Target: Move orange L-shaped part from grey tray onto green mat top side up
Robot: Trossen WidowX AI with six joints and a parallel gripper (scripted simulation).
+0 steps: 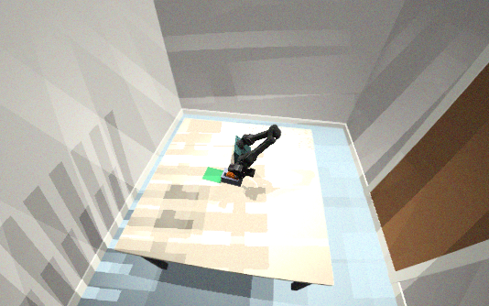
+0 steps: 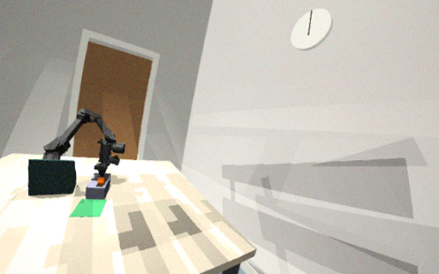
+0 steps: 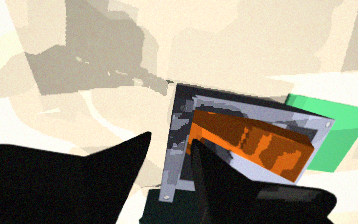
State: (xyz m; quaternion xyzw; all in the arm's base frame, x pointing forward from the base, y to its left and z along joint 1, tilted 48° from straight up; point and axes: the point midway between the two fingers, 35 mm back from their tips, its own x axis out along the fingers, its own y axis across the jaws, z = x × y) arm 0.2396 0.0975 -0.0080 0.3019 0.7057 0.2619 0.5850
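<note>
Right now the orange L-shaped part is 5 cm to the right of my gripper tip, 3 cm below it and 1 cm behind it. The rest, counted from my gripper tip: green mat: 23 cm to the right, 8 cm below, 3 cm behind.
</note>
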